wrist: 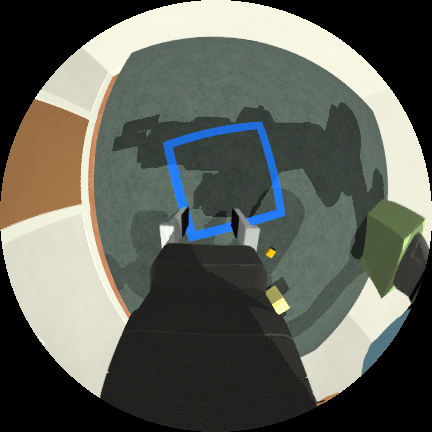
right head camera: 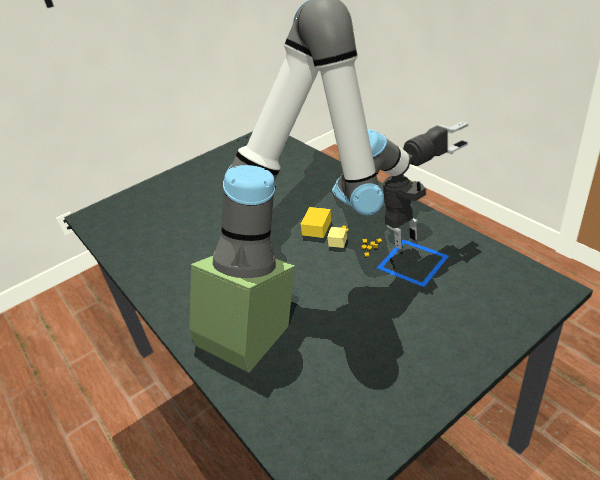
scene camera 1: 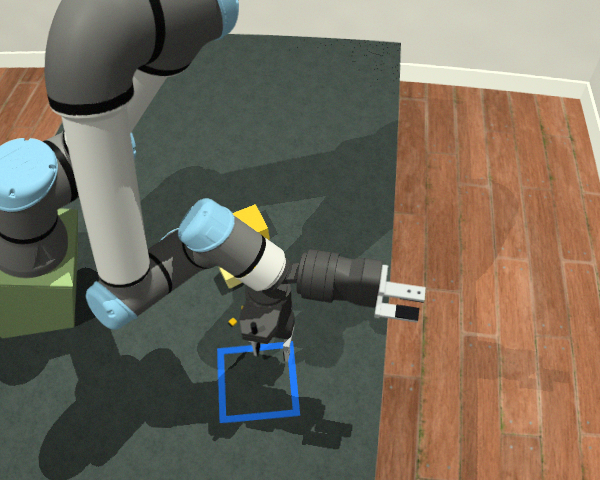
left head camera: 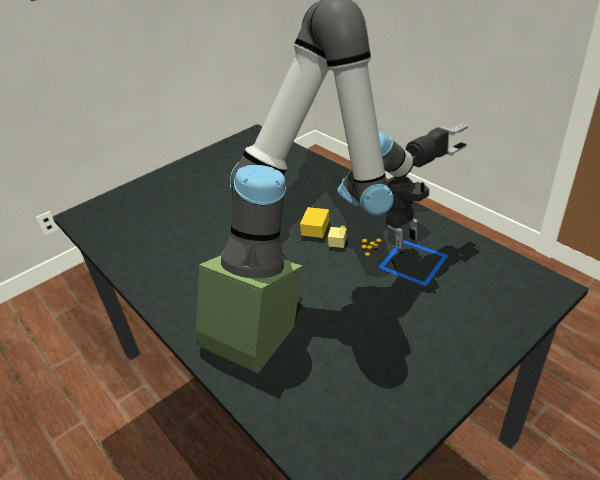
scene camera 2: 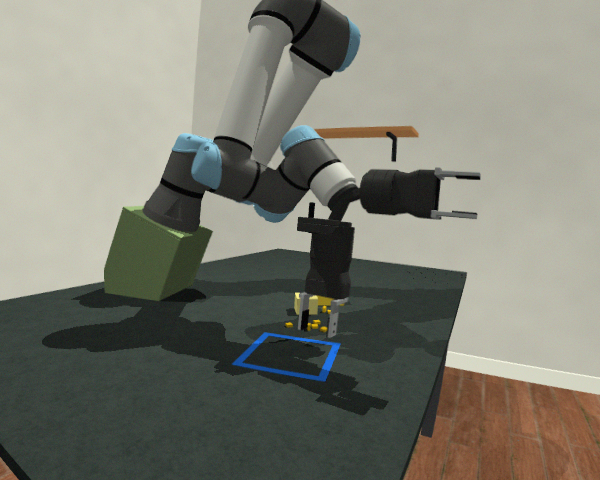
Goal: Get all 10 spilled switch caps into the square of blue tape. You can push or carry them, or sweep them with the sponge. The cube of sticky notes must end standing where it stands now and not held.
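Seen in the pictures: hand, tool point: [wrist: 209,220] [right head camera: 405,237] [scene camera 1: 271,349] [left head camera: 406,237] [scene camera 2: 317,322]; arm's base, link origin: [right head camera: 243,264] [scene camera 1: 28,244] [left head camera: 252,264] [scene camera 2: 170,219].
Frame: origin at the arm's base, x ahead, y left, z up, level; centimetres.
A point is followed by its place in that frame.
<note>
Several small amber switch caps [left head camera: 374,245] @[x 42.0, y -3.3, z -18.4 cm] [right head camera: 374,245] @[x 42.1, y -3.3, z -18.4 cm] [scene camera 1: 232,321] @[x 38.0, y -4.0, z -18.8 cm] [scene camera 2: 288,324] @[x 38.2, y -4.4, z -18.8 cm] [wrist: 270,253] @[x 38.1, y -3.9, z -18.8 cm] lie loosely grouped beside the blue tape square [left head camera: 436,270] @[x 45.8, y -22.9, z -19.3 cm] [right head camera: 435,270] @[x 45.9, y -22.7, z -19.3 cm] [scene camera 1: 260,415] @[x 46.0, y -22.4, z -19.3 cm] [scene camera 2: 280,371] @[x 46.2, y -22.3, z -19.3 cm] [wrist: 215,131] @[x 45.7, y -22.4, z -19.3 cm]. Another cap [left head camera: 343,227] @[x 43.0, y 10.2, z -19.0 cm] shows behind the pale sticky-note cube [left head camera: 336,239] @[x 34.9, y 5.5, z -16.4 cm] [right head camera: 336,239] @[x 35.0, y 5.4, z -16.4 cm] [scene camera 1: 231,279] @[x 36.9, y 4.2, z -16.2 cm] [wrist: 277,300] @[x 36.8, y 4.3, z -15.6 cm], which stands upright. The yellow block [left head camera: 314,222] @[x 35.3, y 15.1, z -14.9 cm] [right head camera: 315,222] @[x 35.3, y 15.0, z -14.9 cm] [scene camera 1: 253,218] @[x 39.7, y 18.7, z -14.9 cm], apparently the sponge, lies behind the cube. My downward gripper [left head camera: 406,240] @[x 47.2, y -10.9, z -14.7 cm] [right head camera: 405,241] @[x 47.2, y -10.9, z -14.7 cm] [scene camera 1: 271,355] @[x 47.2, y -10.9, z -14.7 cm] [scene camera 2: 318,331] @[x 47.2, y -10.9, z -14.7 cm] [wrist: 210,220] @[x 47.2, y -10.9, z -14.7 cm] is open and empty, low over the square's cap-side edge. The arm hides some caps in scene camera 1.
The bracket's second gripper [left head camera: 458,139] [right head camera: 459,136] [scene camera 1: 411,303] [scene camera 2: 465,195] points sideways, open and empty. The green base block [left head camera: 230,310] @[x -10.8, y -4.1, z -4.6 cm] [right head camera: 220,310] @[x -10.9, y -4.0, z -4.8 cm] [scene camera 2: 142,255] @[x -0.1, y -9.3, z -8.4 cm] [wrist: 382,250] @[x 6.1, y -0.8, z -10.0 cm] carries the arm. The table's edge lies to the right of the square in scene camera 1.
</note>
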